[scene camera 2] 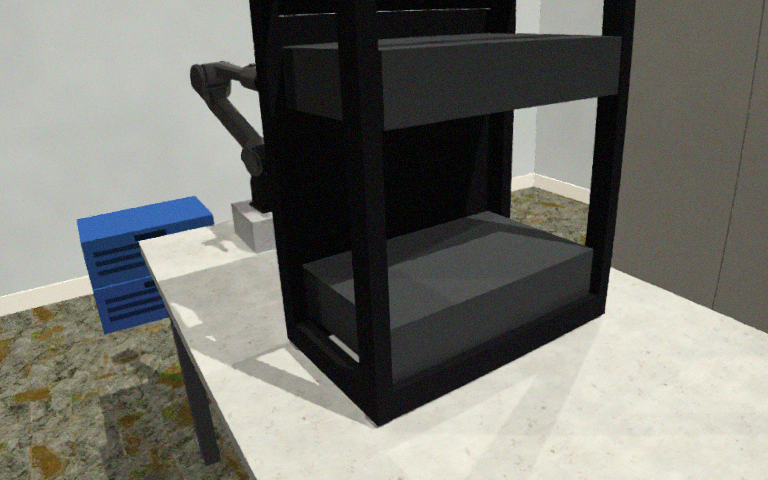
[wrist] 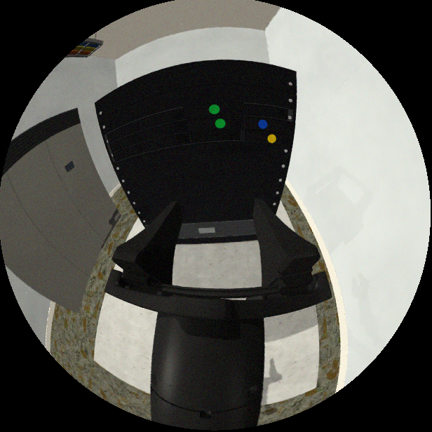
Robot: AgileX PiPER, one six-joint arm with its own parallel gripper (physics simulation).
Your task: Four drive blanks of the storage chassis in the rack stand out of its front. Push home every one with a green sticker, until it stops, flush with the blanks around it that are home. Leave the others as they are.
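Observation:
In the wrist view the rack's dark front faces me. Two green stickers (wrist: 214,109) (wrist: 220,123) sit one above the other near the middle of the storage chassis (wrist: 150,137). A blue sticker (wrist: 262,124) and a yellow sticker (wrist: 271,138) sit to their right. The blanks are so dark that I cannot tell how far each stands out. My gripper (wrist: 216,207) is open, with nothing between its fingers, in front of the rack and apart from it; the stickers show above its fingertips. In scene camera 2 the gripper and the chassis front are hidden behind the rack (scene camera 2: 368,226).
Rear of the upper chassis (scene camera 2: 498,79) and a lower grey box (scene camera 2: 492,316) show in the rack. The rack stands on the pale table (scene camera 2: 679,367). A blue cabinet (scene camera 2: 113,226) stands beyond the table's left edge. A grey cabinet (wrist: 45,210) is at the left in the wrist view.

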